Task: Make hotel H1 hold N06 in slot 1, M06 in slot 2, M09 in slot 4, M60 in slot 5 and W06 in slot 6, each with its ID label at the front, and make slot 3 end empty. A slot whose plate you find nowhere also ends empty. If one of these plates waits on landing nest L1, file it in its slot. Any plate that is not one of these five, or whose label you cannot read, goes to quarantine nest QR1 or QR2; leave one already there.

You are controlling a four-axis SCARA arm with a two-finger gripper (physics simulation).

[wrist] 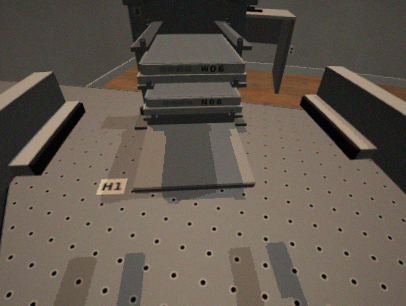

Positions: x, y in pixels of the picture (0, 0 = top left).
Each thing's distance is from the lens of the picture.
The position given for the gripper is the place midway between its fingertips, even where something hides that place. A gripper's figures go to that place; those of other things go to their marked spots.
gripper point(195, 86): 0.10 m
pale plate W06 point(172, 58): 0.18 m
hotel base point(175, 157): 0.28 m
The marked spots on the hotel base and the pale plate W06 are 0.14 m apart.
